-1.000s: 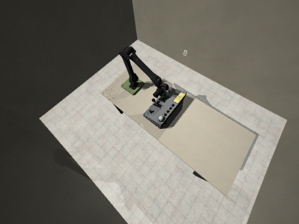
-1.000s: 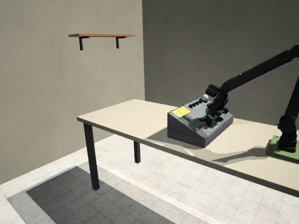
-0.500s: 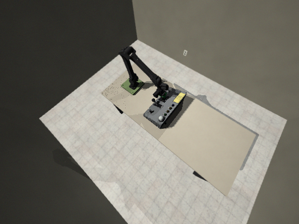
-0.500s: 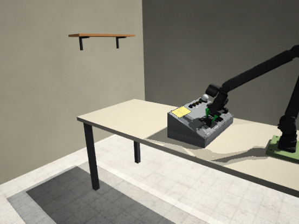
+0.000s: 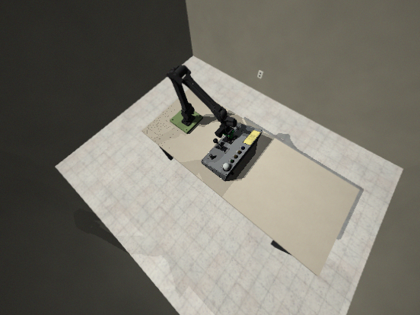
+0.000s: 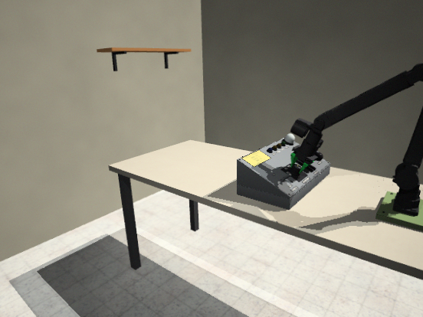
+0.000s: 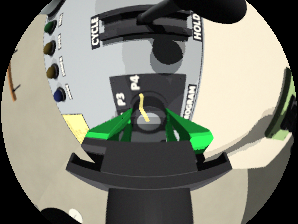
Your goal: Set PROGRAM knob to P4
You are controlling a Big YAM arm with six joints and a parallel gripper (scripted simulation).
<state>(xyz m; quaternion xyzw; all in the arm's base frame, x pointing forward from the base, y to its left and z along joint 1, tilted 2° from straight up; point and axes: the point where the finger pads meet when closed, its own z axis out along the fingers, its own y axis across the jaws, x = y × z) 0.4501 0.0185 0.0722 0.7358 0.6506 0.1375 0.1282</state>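
The grey console is 6 cm to the right of my hand, 3 cm ahead of it and 2 cm below it. Also, from my hand: toggle 12 cm to the left, 1 cm ahead; then black lever 12 cm to the right, 3 cm behind, 1 cm above.
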